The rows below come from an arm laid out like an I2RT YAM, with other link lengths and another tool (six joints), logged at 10 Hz.
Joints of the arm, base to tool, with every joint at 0 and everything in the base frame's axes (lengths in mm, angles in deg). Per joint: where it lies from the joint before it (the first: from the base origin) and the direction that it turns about. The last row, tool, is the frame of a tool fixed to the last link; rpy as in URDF.
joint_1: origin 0.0 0.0 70.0 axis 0 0 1
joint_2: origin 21.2 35.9 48.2 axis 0 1 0
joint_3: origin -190.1 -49.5 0.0 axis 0 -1 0
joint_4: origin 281.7 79.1 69.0 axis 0 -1 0
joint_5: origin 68.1 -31.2 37.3 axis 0 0 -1
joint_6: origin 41.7 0.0 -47.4 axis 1 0 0
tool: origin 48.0 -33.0 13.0 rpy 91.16 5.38 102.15
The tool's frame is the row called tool.
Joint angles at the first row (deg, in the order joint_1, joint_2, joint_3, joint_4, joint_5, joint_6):
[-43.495, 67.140, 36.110, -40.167, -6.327, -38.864]
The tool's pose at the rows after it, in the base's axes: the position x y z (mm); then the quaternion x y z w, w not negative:
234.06 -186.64 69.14 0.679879 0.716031 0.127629 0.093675
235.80 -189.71 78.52 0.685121 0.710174 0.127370 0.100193
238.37 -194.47 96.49 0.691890 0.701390 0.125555 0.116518
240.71 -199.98 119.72 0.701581 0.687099 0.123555 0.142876
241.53 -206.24 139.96 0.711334 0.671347 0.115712 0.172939
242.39 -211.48 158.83 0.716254 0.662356 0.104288 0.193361
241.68 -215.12 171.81 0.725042 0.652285 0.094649 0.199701
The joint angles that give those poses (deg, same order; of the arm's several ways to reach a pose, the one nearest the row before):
[-43.482, 67.061, 37.072, -40.408, -5.916, -37.996]
[-43.503, 66.874, 38.688, -41.487, -5.647, -37.064]
[-43.502, 65.974, 41.202, -43.067, -5.038, -35.685]
[-43.459, 64.589, 44.045, -44.346, -4.086, -33.517]
[-43.506, 63.437, 46.229, -44.397, -2.364, -31.536]
[-43.496, 63.236, 49.045, -45.244, -0.549, -30.702]
[-43.511, 63.807, 51.783, -46.911, 1.053, -29.600]

